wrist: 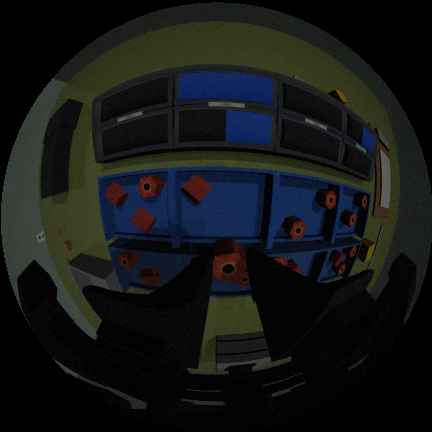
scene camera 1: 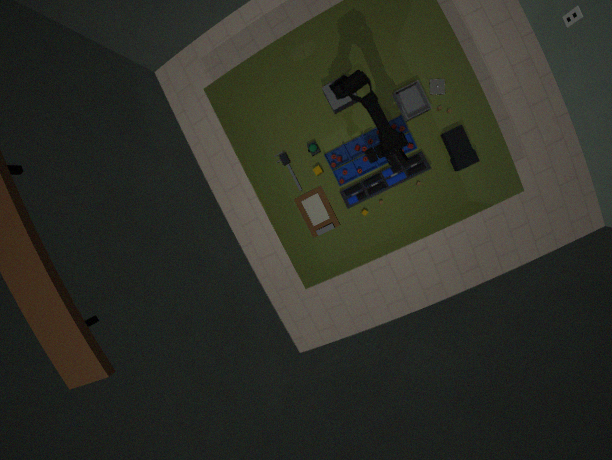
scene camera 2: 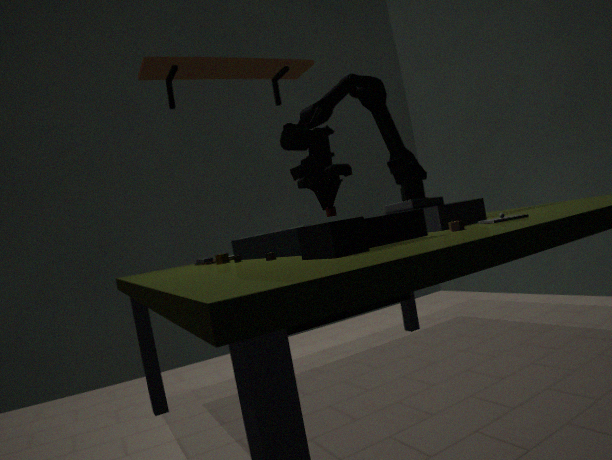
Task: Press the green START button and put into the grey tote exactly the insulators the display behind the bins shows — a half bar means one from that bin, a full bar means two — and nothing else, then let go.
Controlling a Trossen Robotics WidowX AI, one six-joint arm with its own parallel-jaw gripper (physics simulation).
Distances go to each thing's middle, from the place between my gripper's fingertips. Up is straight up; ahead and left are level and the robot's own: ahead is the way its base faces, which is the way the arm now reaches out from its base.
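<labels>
From my hand: display point(scene camera 2: 285, 243), 140 mm ahead, 30 mm to the right, 70 mm below; grey tote point(scene camera 2: 470, 212), 200 mm behind, 210 mm to the left, 70 mm below; dark box point(scene camera 2: 336, 239), 90 mm ahead, 370 mm to the left, 70 mm below.
</labels>
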